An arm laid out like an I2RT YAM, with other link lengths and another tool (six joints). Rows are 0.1 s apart.
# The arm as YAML. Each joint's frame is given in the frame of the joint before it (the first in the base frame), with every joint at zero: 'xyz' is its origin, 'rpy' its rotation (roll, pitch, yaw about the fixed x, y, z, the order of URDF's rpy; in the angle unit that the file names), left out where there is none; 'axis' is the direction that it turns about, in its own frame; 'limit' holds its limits. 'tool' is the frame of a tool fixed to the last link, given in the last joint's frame.
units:
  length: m
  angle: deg
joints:
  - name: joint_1
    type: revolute
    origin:
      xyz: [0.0, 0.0, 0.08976]
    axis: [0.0, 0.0, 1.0]
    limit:
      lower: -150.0
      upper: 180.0
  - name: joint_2
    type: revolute
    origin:
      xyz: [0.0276, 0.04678, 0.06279]
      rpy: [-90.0, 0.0, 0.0]
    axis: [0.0, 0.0, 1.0]
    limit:
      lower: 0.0
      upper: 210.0
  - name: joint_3
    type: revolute
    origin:
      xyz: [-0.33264, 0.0, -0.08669]
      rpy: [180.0, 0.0, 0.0]
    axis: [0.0, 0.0, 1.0]
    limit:
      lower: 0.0
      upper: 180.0
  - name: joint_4
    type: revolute
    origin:
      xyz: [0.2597, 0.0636, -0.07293]
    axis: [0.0, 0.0, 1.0]
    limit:
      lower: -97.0
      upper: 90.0
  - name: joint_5
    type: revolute
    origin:
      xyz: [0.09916, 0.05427, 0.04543]
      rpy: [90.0, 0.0, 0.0]
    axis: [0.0, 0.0, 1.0]
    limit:
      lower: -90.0
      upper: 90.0
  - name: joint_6
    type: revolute
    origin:
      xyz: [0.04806, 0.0, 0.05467]
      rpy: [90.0, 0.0, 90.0]
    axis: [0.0, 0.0, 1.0]
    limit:
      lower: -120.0
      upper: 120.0
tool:
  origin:
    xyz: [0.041, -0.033, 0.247]
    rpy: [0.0, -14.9, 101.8]
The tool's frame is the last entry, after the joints.
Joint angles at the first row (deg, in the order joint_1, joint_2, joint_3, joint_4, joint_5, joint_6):
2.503, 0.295, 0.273, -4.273, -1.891, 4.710
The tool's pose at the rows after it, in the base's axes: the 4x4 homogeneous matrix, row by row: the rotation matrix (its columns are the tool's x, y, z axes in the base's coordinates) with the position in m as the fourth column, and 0 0 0 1 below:
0.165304 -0.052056 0.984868 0.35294; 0.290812 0.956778 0.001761 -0.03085; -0.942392 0.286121 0.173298 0.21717; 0 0 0 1
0.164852 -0.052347 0.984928 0.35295; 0.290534 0.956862 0.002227 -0.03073; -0.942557 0.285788 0.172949 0.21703; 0 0 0 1
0.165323 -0.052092 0.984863 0.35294; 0.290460 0.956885 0.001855 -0.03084; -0.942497 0.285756 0.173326 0.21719; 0 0 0 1
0.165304 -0.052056 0.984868 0.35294; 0.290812 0.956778 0.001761 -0.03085; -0.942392 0.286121 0.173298 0.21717; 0 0 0 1
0.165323 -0.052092 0.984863 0.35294; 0.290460 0.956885 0.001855 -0.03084; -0.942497 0.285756 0.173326 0.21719; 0 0 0 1
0.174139 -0.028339 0.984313 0.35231; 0.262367 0.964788 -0.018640 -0.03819; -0.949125 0.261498 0.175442 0.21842; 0 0 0 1
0.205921 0.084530 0.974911 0.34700; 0.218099 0.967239 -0.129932 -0.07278; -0.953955 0.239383 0.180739 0.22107; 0 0 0 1
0.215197 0.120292 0.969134 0.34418; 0.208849 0.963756 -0.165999 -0.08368; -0.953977 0.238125 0.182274 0.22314; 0 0 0 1
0.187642 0.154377 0.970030 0.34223; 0.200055 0.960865 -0.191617 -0.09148; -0.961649 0.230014 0.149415 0.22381; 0 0 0 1
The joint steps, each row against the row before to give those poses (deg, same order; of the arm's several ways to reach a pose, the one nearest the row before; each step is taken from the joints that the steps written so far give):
0.002, 0.001, 0.000, 0.001, 0.003, 0.022
-0.005, 0.001, -0.001, -0.020, -0.027, -0.022
0.004, -0.001, 0.002, 0.019, 0.026, 0.000
0.001, 0.000, -0.001, 0.001, 0.001, 0.022
-0.001, 0.000, 0.001, -0.001, -0.001, -0.022
-0.001, 0.000, 0.000, 0.023, 1.550, -1.333
0.005, 0.065, 0.022, 0.239, 6.824, -0.830
-0.006, 0.064, 0.304, -0.175, 2.137, 0.065
0.000, 2.297, 2.406, -2.097, 1.552, 0.022

